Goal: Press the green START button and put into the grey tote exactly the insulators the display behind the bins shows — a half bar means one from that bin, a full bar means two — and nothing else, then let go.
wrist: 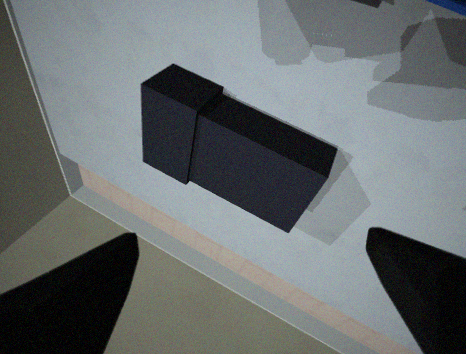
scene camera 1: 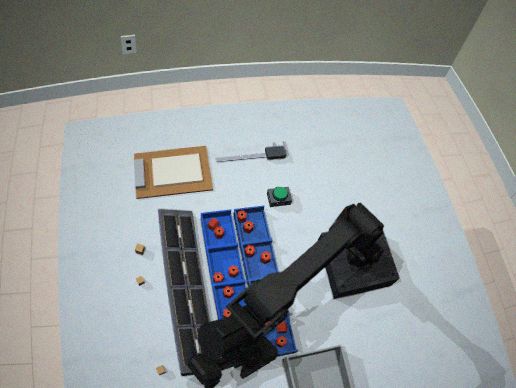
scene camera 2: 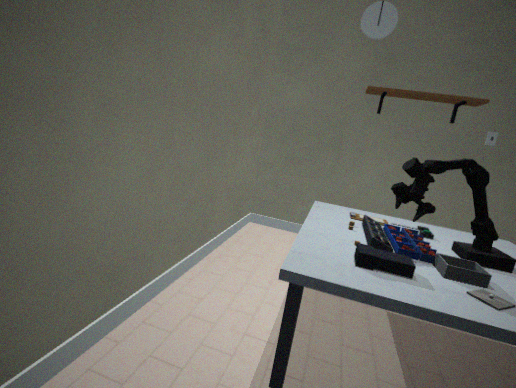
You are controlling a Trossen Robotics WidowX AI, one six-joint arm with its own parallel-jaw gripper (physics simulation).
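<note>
The green START button sits on a dark base beyond the bins. Two rows of blue bins hold orange-red insulators; the arm hides some compartments. The dark display lies behind the bins; its dark windows show pale marks between them, and the bars cannot be read. The grey tote is cut off in scene camera 1; no insulator shows in its visible part. My gripper is open and empty, high above the table near the display's near end.
A black two-part block stands on the table beside the display's near end. Small wooden cubes lie behind the display. A clipboard and calipers lie past the bins. A flat plate lies near the tote.
</note>
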